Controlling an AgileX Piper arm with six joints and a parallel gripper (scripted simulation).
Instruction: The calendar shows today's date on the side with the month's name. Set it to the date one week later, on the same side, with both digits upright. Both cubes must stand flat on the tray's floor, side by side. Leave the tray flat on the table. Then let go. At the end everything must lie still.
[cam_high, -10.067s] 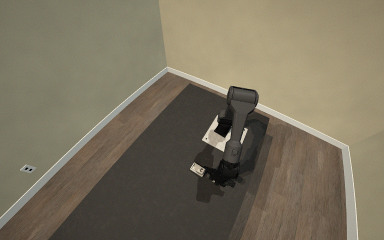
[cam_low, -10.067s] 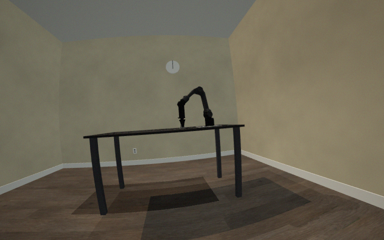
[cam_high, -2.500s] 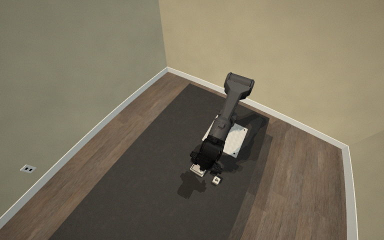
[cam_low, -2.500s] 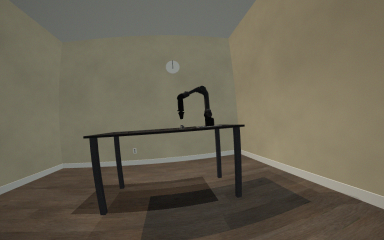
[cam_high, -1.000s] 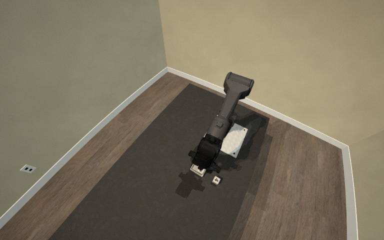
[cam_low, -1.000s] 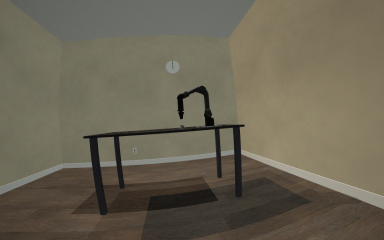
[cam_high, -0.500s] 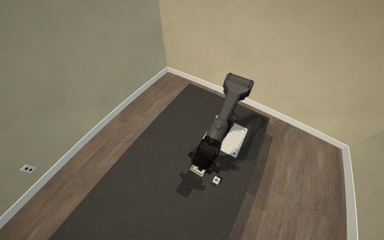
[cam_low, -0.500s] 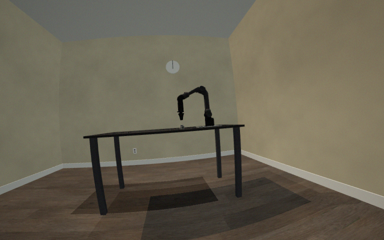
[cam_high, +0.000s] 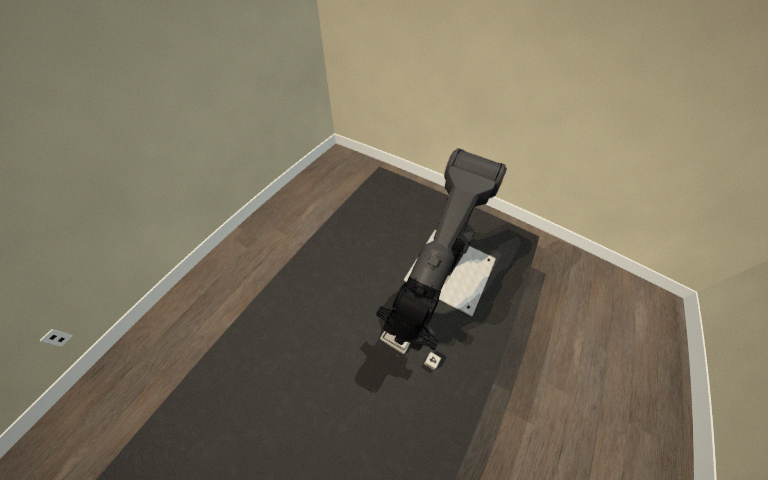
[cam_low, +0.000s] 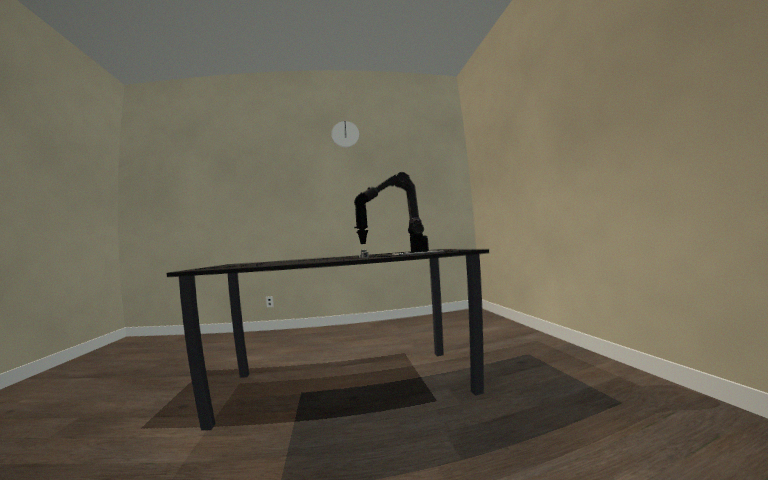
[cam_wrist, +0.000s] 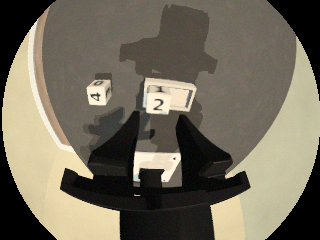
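Right now the white tray is 20 mm to the right of my hand and 60 mm below it.
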